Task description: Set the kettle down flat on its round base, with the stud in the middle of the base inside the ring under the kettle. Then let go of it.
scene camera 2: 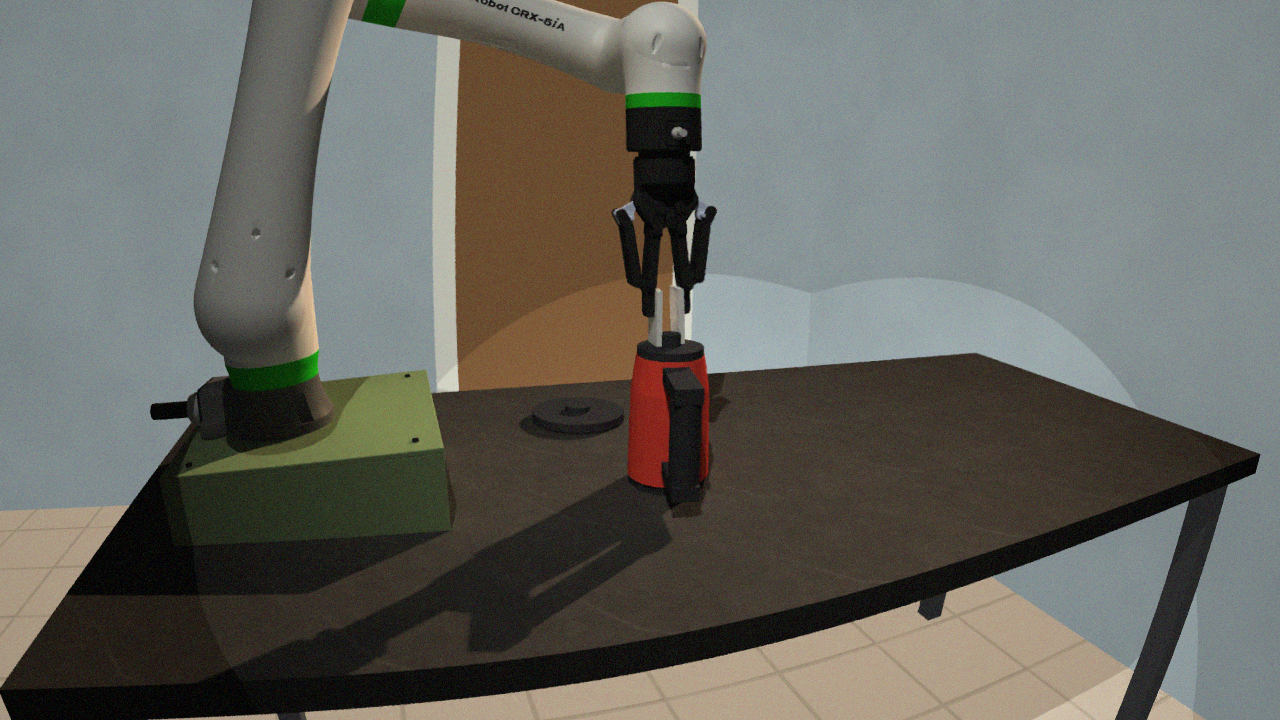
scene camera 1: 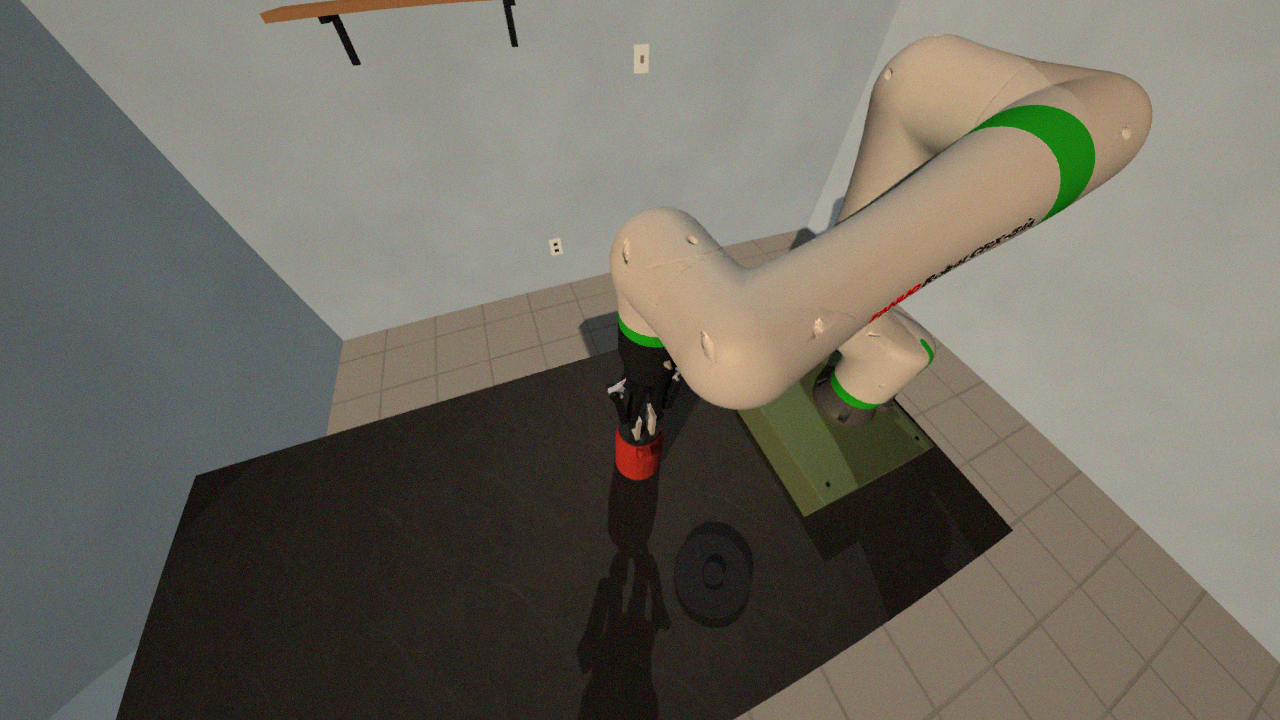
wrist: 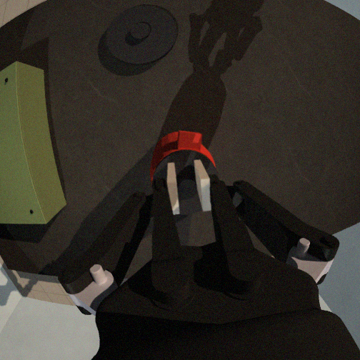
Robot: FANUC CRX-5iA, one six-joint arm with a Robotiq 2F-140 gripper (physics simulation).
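The red kettle (scene camera 1: 637,461) (scene camera 2: 648,411) (wrist: 182,142) has a black lid and a black handle. It stands upright or nearly so; I cannot tell whether its bottom touches the table. My gripper (scene camera 1: 643,429) (scene camera 2: 669,333) (wrist: 184,172) is above it, shut on the knob of its lid. The round dark base (scene camera 1: 713,598) (scene camera 2: 554,417) (wrist: 162,40) lies flat on the table, apart from the kettle, toward the robot's side in scene camera 2. A stud (scene camera 1: 713,570) (scene camera 2: 576,407) (wrist: 142,30) rises from its middle. The ring under the kettle is hidden.
The green mounting block (scene camera 1: 796,447) (scene camera 2: 313,497) (wrist: 25,150) carries the arm on the dark table (scene camera 1: 358,537) (scene camera 2: 850,519). The base lies near this block. Long shadows of the arm and kettle cross the table. A shelf (scene camera 1: 384,8) hangs on the wall.
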